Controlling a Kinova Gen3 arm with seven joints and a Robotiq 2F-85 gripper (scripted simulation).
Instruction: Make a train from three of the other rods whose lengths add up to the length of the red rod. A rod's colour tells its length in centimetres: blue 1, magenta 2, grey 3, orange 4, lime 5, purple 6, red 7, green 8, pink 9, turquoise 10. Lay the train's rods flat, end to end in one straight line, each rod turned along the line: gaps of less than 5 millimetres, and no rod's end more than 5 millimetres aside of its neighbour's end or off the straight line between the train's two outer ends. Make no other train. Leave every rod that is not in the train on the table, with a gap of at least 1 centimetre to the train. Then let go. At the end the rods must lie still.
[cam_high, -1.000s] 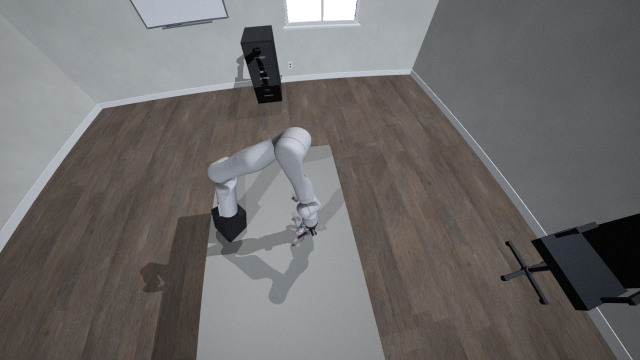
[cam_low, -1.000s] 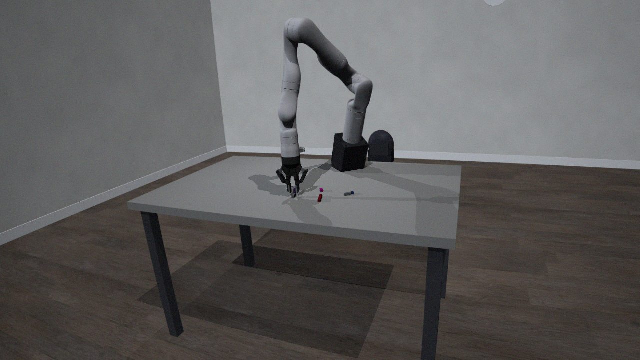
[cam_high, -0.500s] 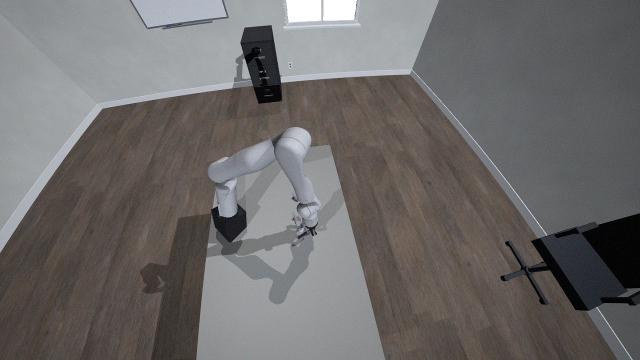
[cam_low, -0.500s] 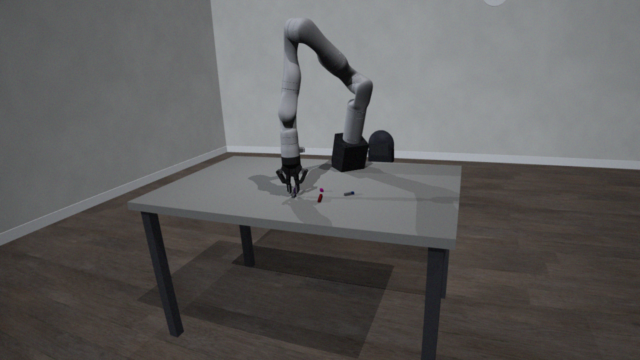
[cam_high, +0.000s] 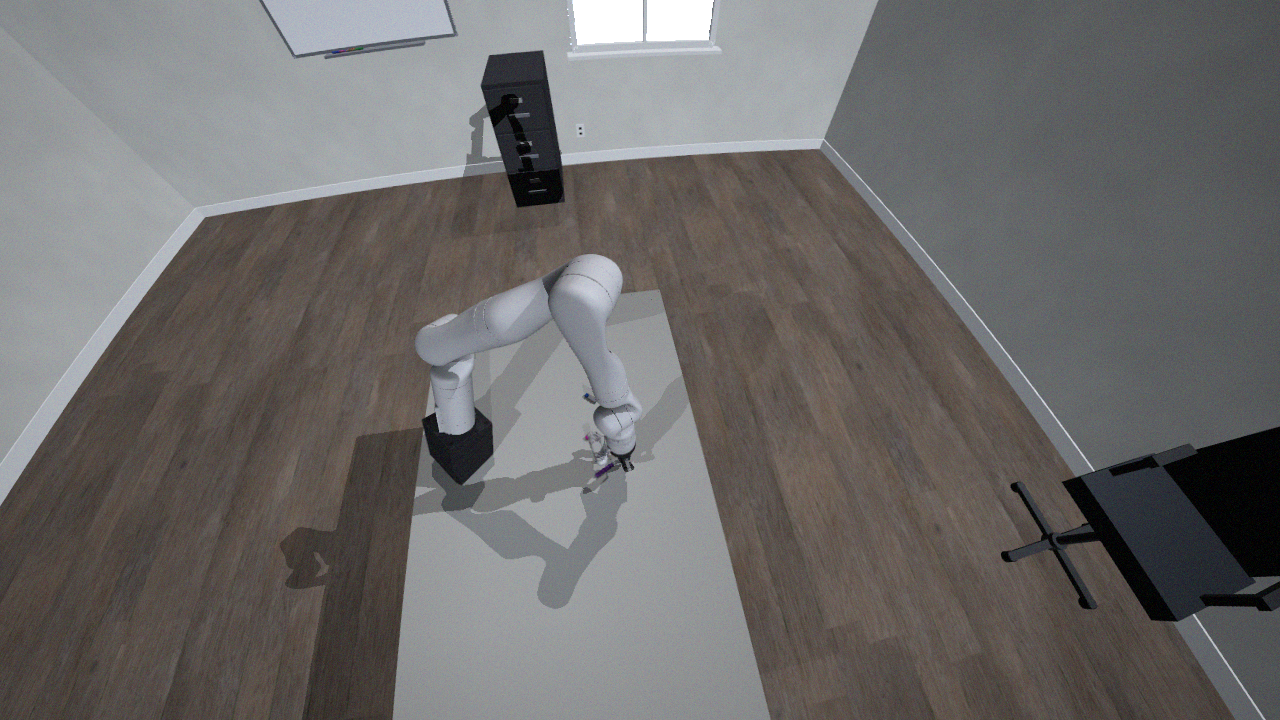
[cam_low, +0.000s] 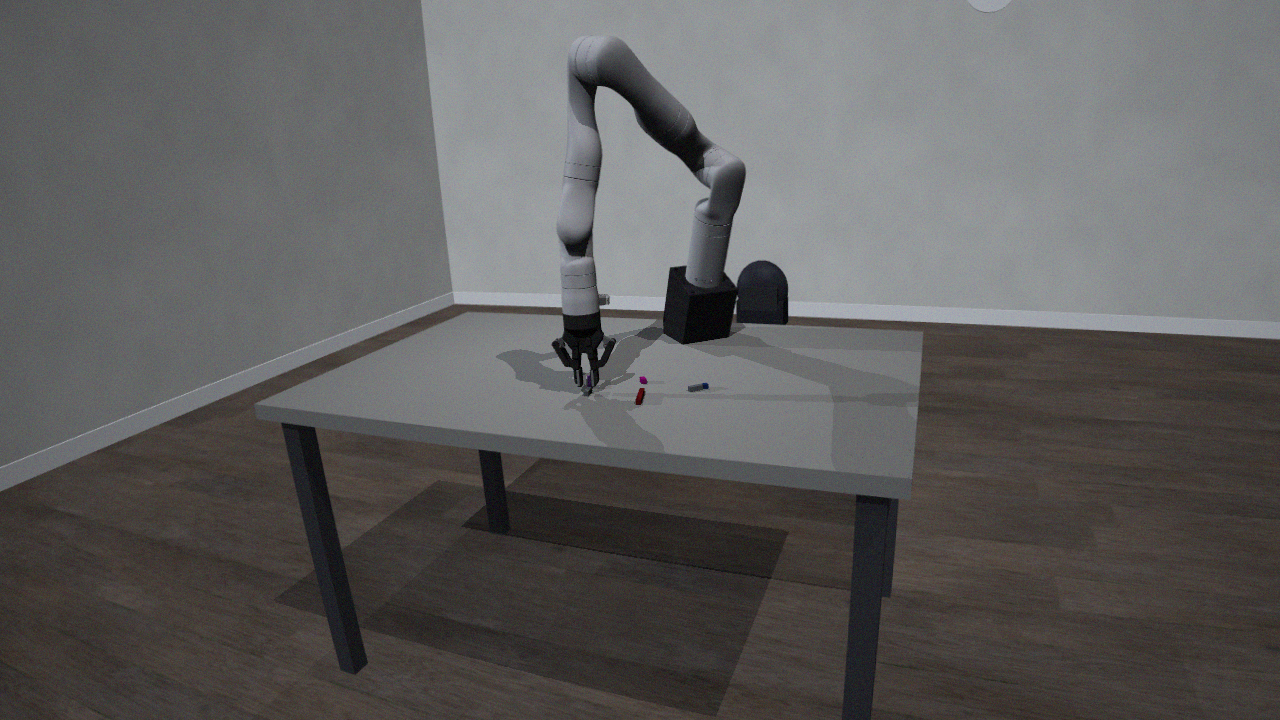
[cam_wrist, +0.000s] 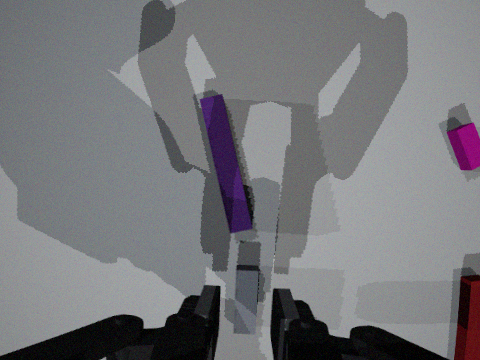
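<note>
Right now the grey rod is 3 cm below my hand. The rest, counted from my hand: purple rod (6 cm behind, 1 cm to the right, 3 cm below); red rod (2 cm ahead, 12 cm to the left, 3 cm below); magenta rod (8 cm behind, 10 cm to the left, 3 cm below).
</note>
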